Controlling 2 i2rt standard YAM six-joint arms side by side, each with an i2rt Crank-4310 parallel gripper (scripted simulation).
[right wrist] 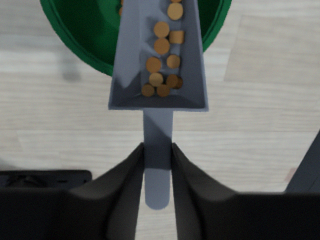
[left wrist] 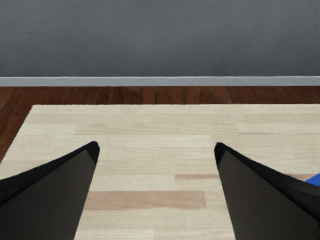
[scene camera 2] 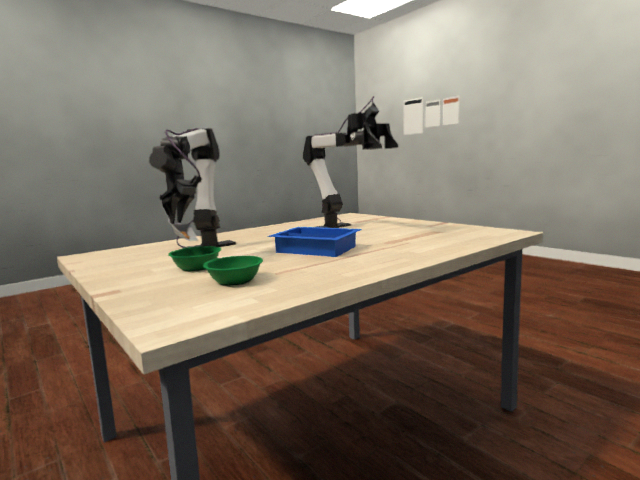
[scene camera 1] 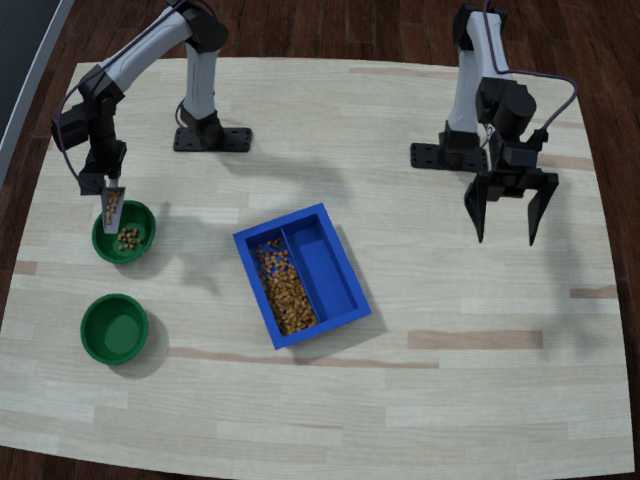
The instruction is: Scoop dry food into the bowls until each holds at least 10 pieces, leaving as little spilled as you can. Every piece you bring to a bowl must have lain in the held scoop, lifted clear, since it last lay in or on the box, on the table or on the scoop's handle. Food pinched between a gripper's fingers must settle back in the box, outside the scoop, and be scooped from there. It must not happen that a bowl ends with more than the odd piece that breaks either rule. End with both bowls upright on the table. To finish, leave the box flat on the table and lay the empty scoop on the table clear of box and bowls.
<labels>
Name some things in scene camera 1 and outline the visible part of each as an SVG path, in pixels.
The left gripper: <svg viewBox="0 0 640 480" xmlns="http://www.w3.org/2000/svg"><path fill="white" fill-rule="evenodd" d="M499 140L494 142L489 148L491 170L477 172L473 183L469 184L464 194L464 205L476 228L478 240L481 244L484 236L487 202L497 202L500 197L522 199L526 189L538 190L528 204L527 209L529 245L532 246L541 218L559 185L558 174L542 172L542 168L537 168L537 166L536 168L510 166L508 163L496 165L495 162L502 141Z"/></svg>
The right gripper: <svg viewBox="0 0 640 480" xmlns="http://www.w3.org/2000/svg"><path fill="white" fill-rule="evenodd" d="M115 130L112 135L101 139L89 136L91 148L85 160L85 165L88 164L88 166L91 164L96 164L97 166L100 164L105 164L106 166L112 164L109 174L105 174L108 175L108 179L117 179L118 176L121 176L122 162L127 151L126 142L116 139Z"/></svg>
A blue box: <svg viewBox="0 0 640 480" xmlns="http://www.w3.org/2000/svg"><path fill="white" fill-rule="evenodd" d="M281 266L279 268L276 268L275 264L272 264L273 269L270 270L272 272L270 274L272 278L272 274L274 274L276 270L279 270ZM323 203L233 234L275 350L372 314ZM268 250L272 251L269 261L276 251L275 258L278 263L284 262L278 253L288 251L288 255L283 256L288 259L288 265L295 267L297 279L300 279L317 325L285 337L281 336L257 274L261 271L264 277L268 275L261 269L263 264L269 270L265 264L265 253ZM262 244L262 249L260 250L265 252L263 254L263 262L259 262L260 259L256 257L258 255L258 245ZM279 240L278 244L276 244L278 245L277 249L274 249L272 246L267 246L268 241L274 243L275 239Z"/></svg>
A green bowl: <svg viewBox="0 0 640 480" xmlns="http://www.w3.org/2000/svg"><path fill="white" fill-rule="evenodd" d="M139 201L124 200L118 234L104 233L102 212L97 217L92 229L92 244L97 254L107 262L115 264L131 262L144 254L153 242L156 231L155 218L151 210ZM128 233L131 235L130 238L133 241L136 241L136 245L134 245L135 248L133 250L129 248L132 243L129 243ZM126 228L127 233L125 233L125 238L127 242L124 243L123 238L121 242L118 242L118 235L121 235L123 233L122 230Z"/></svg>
A green bowl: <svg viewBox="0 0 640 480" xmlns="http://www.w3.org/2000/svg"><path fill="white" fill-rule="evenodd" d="M112 293L98 298L88 307L81 321L80 336L84 349L94 360L106 365L119 365L131 360L142 349L148 334L148 320L143 307L134 298L121 293Z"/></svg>
</labels>
